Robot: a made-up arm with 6 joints.
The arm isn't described. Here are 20 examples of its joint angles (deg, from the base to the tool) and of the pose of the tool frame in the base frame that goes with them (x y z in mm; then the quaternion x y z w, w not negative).
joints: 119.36 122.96 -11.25 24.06 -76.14 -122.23
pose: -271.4 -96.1 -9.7 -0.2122 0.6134 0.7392 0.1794
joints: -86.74 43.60 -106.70 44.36 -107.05 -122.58
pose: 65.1 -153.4 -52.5 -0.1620 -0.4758 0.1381 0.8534
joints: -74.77 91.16 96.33 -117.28 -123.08 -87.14
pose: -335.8 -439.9 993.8 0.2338 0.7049 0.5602 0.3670
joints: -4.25 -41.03 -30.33 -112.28 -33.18 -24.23
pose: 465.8 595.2 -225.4 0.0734 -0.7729 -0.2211 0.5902
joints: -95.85 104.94 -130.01 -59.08 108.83 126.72
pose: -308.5 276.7 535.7 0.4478 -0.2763 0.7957 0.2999
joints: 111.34 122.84 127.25 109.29 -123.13 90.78
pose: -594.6 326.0 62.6 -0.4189 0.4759 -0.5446 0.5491
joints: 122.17 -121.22 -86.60 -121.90 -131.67 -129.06
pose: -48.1 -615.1 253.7 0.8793 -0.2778 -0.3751 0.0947
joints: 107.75 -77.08 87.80 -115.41 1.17 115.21
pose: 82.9 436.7 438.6 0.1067 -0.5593 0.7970 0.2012
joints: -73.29 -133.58 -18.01 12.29 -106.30 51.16
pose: -412.1 35.3 -137.3 -0.2987 -0.3006 -0.2764 0.8626
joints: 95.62 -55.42 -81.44 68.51 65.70 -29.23
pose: -582.8 17.6 -142.4 -0.6742 0.2293 -0.7015 0.0268
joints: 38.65 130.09 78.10 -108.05 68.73 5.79
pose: 328.3 -845.7 144.7 -0.5651 -0.5019 0.5371 0.3745
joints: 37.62 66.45 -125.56 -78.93 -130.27 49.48
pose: 147.9 -94.0 -771.1 0.0771 -0.7522 -0.0691 0.6507
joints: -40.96 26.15 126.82 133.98 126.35 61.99
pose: -384.3 -497.0 546.3 -0.8911 -0.0740 0.1845 0.4079
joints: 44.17 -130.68 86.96 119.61 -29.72 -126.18
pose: -436.6 -195.3 -85.9 -0.4208 0.3767 0.0978 0.8194
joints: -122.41 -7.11 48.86 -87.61 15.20 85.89
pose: 378.5 -609.3 456.5 -0.1389 -0.8600 0.1895 0.4530
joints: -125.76 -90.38 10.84 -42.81 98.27 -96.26
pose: -178.1 156.5 -650.2 0.1364 -0.4876 0.8021 0.3168
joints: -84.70 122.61 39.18 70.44 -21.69 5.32
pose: -530.3 -542.5 356.4 0.7658 0.3361 0.5220 0.1676
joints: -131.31 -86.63 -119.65 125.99 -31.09 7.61
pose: -175.4 559.1 332.0 0.7790 -0.4404 -0.3555 0.2699
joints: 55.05 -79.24 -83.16 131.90 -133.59 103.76
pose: 222.4 -301.2 479.4 0.1532 -0.8881 -0.0550 0.4298
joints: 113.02 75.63 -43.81 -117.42 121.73 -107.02
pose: -287.6 1029.3 3.2 0.0517 0.6995 -0.2201 0.6779
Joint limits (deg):
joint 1: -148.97..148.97
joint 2: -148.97..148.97
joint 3: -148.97..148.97
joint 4: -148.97..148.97
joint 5: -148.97..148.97
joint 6: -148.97..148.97
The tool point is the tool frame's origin. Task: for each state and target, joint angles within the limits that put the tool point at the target. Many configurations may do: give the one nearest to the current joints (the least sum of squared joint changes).
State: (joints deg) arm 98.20 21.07 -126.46 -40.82 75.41 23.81
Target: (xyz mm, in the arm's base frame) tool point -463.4 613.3 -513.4
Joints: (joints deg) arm 89.28 31.22 -120.82 -54.37 65.48 17.32
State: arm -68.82 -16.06 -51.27 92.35 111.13 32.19
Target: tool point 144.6 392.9 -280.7
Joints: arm -72.46 -11.67 -31.85 101.53 124.87 37.02
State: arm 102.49 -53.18 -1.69 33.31 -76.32 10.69
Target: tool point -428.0 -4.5 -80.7
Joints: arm 106.91 -18.40 -0.52 83.24 -74.09 52.24
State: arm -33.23 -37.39 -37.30 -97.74 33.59 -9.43
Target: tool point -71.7 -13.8 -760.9
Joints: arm -55.90 -50.82 -32.17 -52.31 -6.19 -42.43
